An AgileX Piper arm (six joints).
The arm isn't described. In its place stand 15 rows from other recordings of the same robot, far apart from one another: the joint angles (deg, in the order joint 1, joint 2, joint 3, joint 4, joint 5, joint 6), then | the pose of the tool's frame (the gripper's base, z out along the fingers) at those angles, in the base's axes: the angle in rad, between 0 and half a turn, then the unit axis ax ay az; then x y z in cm.
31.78, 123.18, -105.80, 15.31, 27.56, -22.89 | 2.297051 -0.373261 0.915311 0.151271 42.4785 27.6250 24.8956
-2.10, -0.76, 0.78, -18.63, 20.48, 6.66 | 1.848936 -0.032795 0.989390 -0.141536 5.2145 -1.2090 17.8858
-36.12, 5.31, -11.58, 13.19, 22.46, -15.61 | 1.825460 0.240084 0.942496 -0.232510 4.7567 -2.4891 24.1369
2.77, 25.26, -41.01, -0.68, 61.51, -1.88 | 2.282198 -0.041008 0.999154 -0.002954 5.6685 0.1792 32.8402
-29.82, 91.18, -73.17, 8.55, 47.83, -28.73 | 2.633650 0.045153 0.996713 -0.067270 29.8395 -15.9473 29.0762
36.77, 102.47, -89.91, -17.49, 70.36, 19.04 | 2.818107 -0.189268 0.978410 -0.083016 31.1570 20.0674 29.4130
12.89, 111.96, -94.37, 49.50, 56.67, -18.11 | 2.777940 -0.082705 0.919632 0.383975 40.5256 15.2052 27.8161
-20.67, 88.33, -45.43, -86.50, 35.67, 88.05 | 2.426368 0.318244 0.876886 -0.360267 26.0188 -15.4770 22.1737
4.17, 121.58, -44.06, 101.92, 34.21, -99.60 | 2.761682 -0.059893 0.951736 0.301018 30.5281 7.2450 4.2176
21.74, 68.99, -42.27, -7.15, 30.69, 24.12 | 2.501546 -0.021996 0.996054 0.085976 21.7192 8.0383 25.6309
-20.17, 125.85, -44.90, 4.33, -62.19, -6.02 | 1.861298 0.163417 0.967500 -0.192971 34.2439 -13.2263 6.9663
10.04, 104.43, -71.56, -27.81, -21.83, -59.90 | 1.967601 -0.718784 0.554910 -0.418838 41.9063 9.0226 27.6036
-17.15, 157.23, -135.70, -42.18, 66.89, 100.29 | 2.605902 0.759819 0.609664 -0.225799 49.8049 -21.2511 7.6786
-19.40, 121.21, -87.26, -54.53, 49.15, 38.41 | 2.834602 0.200235 0.911382 -0.359567 39.8433 -19.9745 17.8604
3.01, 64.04, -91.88, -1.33, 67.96, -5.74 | 2.184803 -0.075033 0.996858 -0.025376 18.4132 0.7722 49.5913
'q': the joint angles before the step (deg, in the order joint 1, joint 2, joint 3, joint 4, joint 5, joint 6). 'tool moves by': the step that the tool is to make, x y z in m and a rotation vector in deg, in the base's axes. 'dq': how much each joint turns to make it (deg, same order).
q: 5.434 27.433 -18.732 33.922 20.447 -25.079
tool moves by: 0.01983 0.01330 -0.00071 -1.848 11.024 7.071
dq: 2.538 10.003 -4.747 -0.145 7.383 -0.985
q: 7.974 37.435 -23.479 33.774 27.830 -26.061
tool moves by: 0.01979 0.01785 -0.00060 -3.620 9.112 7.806
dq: 5.276 9.755 -5.337 -3.913 5.541 1.830
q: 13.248 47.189 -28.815 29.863 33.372 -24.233
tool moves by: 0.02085 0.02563 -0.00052 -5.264 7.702 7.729
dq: 7.401 10.108 -6.566 -6.612 4.615 4.711
